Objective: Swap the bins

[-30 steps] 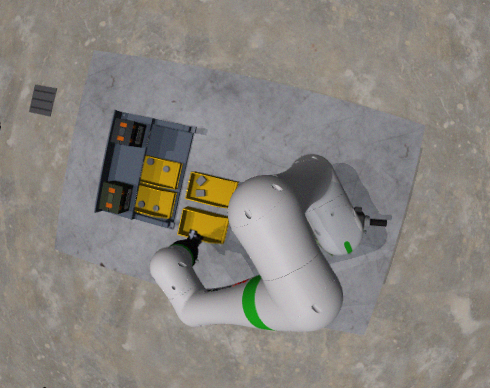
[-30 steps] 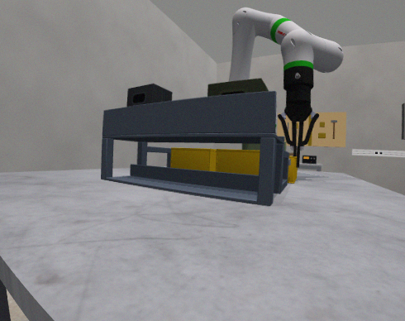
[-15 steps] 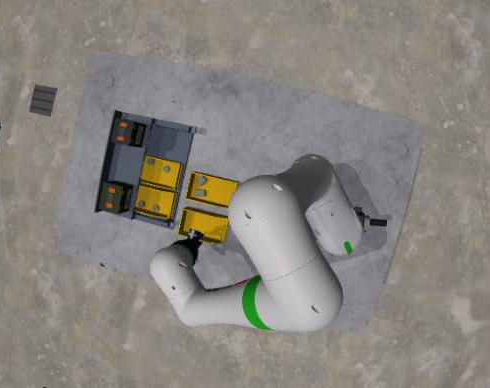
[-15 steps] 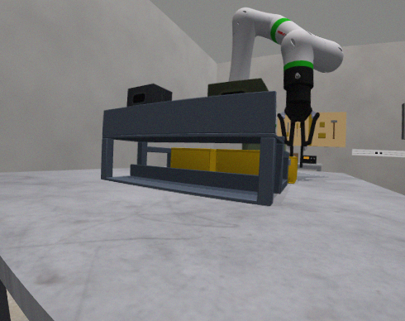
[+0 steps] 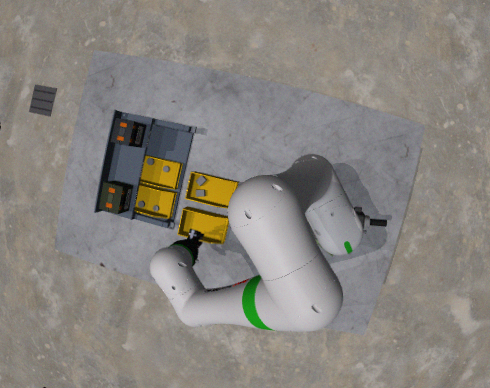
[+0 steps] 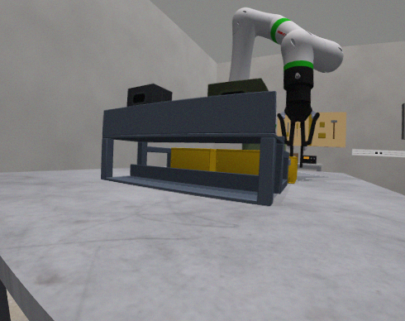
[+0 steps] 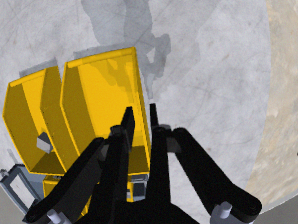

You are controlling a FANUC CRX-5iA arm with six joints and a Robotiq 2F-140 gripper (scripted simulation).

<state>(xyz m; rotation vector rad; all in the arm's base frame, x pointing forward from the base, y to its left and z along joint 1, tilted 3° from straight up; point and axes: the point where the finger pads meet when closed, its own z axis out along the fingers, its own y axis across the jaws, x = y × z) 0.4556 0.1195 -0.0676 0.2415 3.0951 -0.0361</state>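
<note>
Right now the grey part is 10 mm ahead of my hand, 210 mm to the right of it and 60 mm below it. Also, from my hand: dark shelf 210 mm ahead, 240 mm to the right, 10 mm below; black box 260 mm ahead, 370 mm to the right, 90 mm above.
</note>
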